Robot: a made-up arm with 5 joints.
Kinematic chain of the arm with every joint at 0, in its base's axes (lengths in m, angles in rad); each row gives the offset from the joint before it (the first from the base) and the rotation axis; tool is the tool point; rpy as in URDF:
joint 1: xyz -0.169 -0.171 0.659 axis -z
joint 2: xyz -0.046 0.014 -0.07 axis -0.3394 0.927 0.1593
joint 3: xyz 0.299 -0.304 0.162 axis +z
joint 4: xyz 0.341 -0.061 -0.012 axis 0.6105 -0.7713 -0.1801
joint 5: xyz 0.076 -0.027 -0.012 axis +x
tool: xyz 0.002 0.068 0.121 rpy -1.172 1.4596 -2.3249
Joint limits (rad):
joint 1: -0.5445..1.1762
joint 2: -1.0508..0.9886
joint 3: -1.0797..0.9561
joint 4: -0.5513..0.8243
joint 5: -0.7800..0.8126
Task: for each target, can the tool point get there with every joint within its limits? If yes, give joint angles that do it. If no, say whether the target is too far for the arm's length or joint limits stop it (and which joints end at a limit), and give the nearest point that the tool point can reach.
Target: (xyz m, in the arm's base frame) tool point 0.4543 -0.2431 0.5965
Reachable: yes | joints 0.1401 0.2963 0.5806 -0.4400 -0.2397
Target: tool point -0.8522 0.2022 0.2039
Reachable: no: joint limits stop it (at a limit: joint 1, joint 2, joint 3, joint 4, joint 5) | nearest point -0.9011 -0.3965 0.6817 | short by 0.768 m
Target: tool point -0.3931 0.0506 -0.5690
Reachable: no: too far | nearest point 0.0942 0.0723 0.2144 | short by 0.923 m
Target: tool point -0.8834 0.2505 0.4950
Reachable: no: joint limits stop it (at a limit: joint 1, joint 2, joint 3, joint 4) | nearest point -0.9009 -0.3950 0.6864 | short by 0.673 m
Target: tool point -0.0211 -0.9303 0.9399
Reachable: yes | joints 0.2625 -0.3472 -0.7301 0.2007 0.4852
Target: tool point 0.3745 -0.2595 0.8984
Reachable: yes | joints 0.0316 -0.0577 0.7371 0.4347 -0.1526
